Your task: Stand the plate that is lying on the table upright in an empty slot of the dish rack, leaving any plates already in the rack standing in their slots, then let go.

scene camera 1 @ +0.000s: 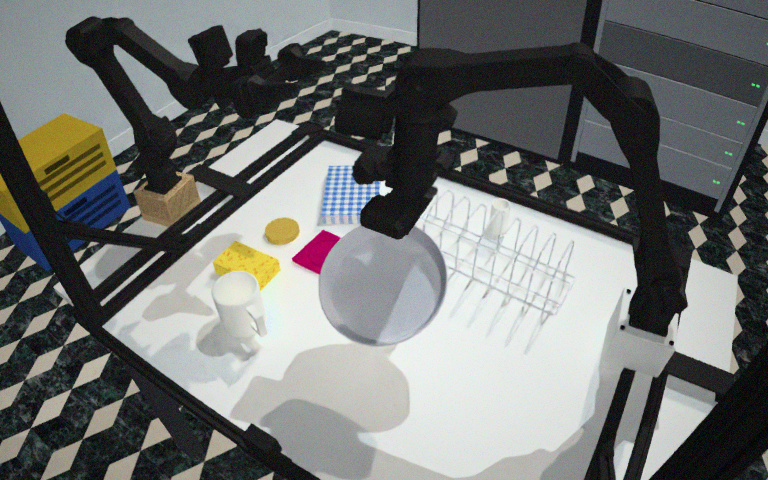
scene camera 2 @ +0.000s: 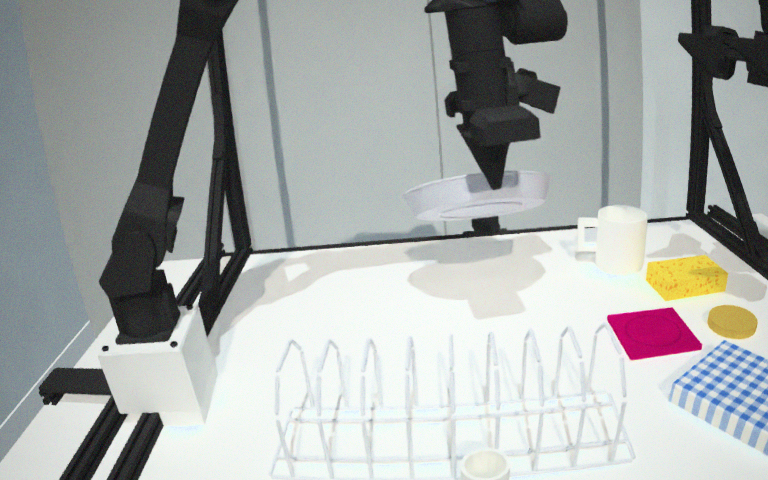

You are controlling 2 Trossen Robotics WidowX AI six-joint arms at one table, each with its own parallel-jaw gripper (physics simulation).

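Places are measured from the left arm's base along level axes (x back, y right, z up), in millimetres.
Where they show: left gripper, fingertip midpoint: (scene camera 1: 312,74) (scene camera 2: 704,39); right gripper, fingertip midpoint: (scene camera 1: 405,232) (scene camera 2: 495,188); left arm's base, origin of the base link: (scene camera 1: 163,183); right arm's base, origin of the base link: (scene camera 1: 649,316) (scene camera 2: 148,328).
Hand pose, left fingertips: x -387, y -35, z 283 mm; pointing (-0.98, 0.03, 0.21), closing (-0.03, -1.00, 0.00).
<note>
Things, the pixels of their top centre, and the offset from my left fingertips. "*": a spot on its surface instead.
- small white cup, middle of its top: (scene camera 2: 485,464) (scene camera 1: 501,204) dy -160, dx -306, dz -297 mm
- white mug, surface spot: (scene camera 2: 621,240) * dy +206, dx +30, dz -303 mm
- yellow sponge, middle of its top: (scene camera 2: 688,267) (scene camera 1: 244,260) dy +133, dx +112, dz -330 mm
- magenta square, surface spot: (scene camera 2: 654,333) (scene camera 1: 331,250) * dy +30, dx -19, dz -352 mm
- tan disc, middle of its top: (scene camera 2: 733,317) (scene camera 1: 281,228) dy +10, dx +103, dz -348 mm
- checked cloth, middle of its top: (scene camera 1: 352,188) dy -148, dx +14, dz -335 mm
A pale grey round plate (scene camera 1: 382,288) (scene camera 2: 447,200) is held above the table, tilted slightly from flat, with its shadow below it. My right gripper (scene camera 1: 395,230) (scene camera 2: 496,185) points down and is shut on the plate's rim, on the side towards the dish rack in scene camera 1. The white wire dish rack (scene camera 1: 572,278) (scene camera 2: 390,419) stands on the table, and no plate shows in its slots. My left gripper (scene camera 1: 301,74) is open and empty, high at the upper left in scene camera 1; part of it shows at the right edge in scene camera 2.
A small white cup (scene camera 1: 498,217) (scene camera 2: 485,468) stands by the rack's far side in scene camera 1. A white mug (scene camera 1: 235,302) (scene camera 2: 621,240), yellow sponge (scene camera 1: 246,263) (scene camera 2: 686,277), magenta square (scene camera 1: 317,251) (scene camera 2: 654,333), tan disc (scene camera 1: 282,230) (scene camera 2: 732,321) and checked cloth (scene camera 1: 345,192) (scene camera 2: 730,390) are on the table.
</note>
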